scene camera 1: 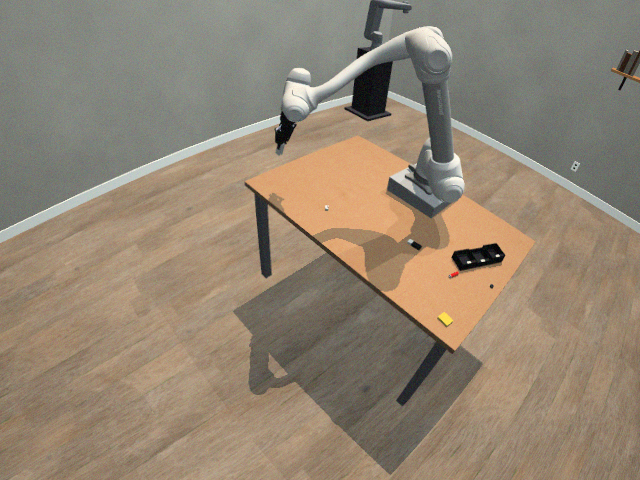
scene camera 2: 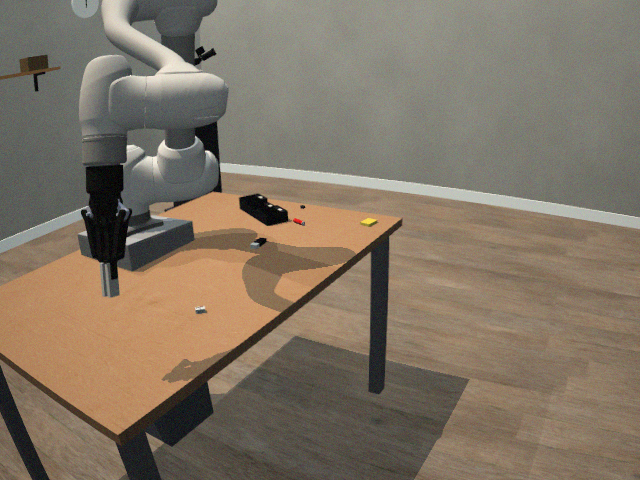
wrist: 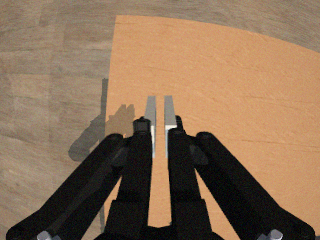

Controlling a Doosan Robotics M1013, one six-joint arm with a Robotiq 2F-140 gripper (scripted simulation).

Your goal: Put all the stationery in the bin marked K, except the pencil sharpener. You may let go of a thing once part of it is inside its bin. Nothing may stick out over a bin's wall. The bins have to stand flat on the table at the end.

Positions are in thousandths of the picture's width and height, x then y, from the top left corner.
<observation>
black three-compartment bin: scene camera 1 748, 528; scene camera 2 384, 420; not seen in the wrist view (out of frame)
</observation>
